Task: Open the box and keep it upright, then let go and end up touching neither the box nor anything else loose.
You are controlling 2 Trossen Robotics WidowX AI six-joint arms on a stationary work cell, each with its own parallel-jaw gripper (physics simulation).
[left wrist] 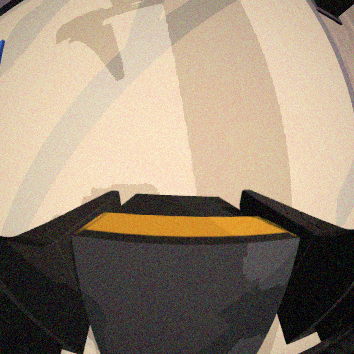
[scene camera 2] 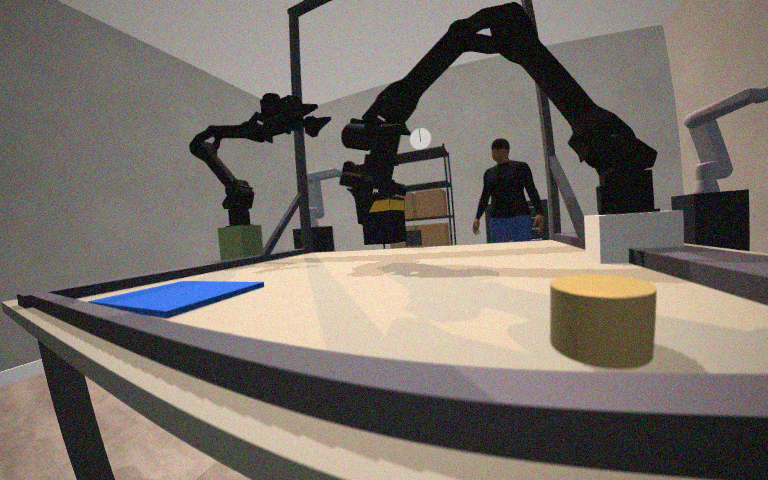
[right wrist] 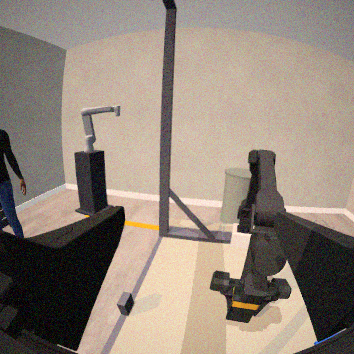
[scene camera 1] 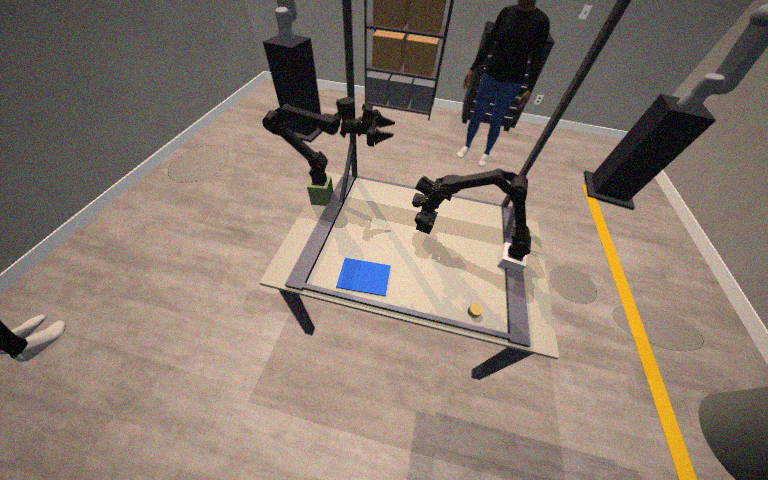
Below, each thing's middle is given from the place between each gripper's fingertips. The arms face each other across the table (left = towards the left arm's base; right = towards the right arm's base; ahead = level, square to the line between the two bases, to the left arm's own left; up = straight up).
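My left hand is 8 cm above the flat blue square (scene camera 2: pixel 165 301), 34 cm short of it and 13 cm to the left of it. Counting from my left hand still, I find the white base (scene camera 2: pixel 661 231) 5 cm below and 46 cm to the left, and the yellow cylinder (scene camera 2: pixel 605 321) 7 cm below, 32 cm ahead and 35 cm to the left.
As for my right hand, it is 43 cm above the flat blue square, 44 cm short of it and 7 cm to the right of it. The white base is 40 cm below my right hand, 10 cm ahead of it and 66 cm to the left of it. The yellow cylinder, from that same right hand, is 42 cm below, 42 cm ahead and 54 cm to the left.
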